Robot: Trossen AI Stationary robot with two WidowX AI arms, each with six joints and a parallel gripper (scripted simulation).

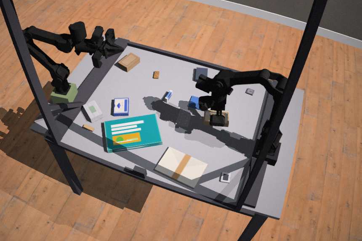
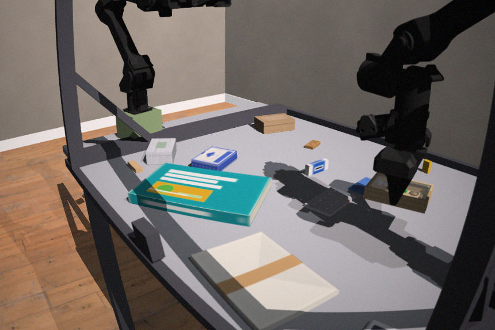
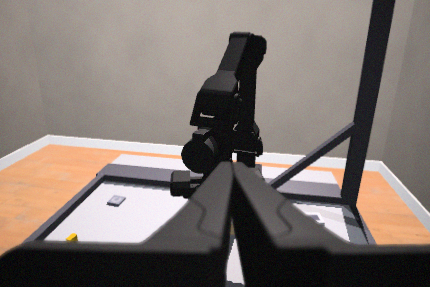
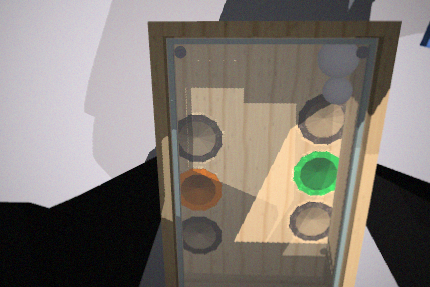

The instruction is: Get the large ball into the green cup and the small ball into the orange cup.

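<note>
Right now my right hand is 3 cm above the covered wooden puzzle.
</note>
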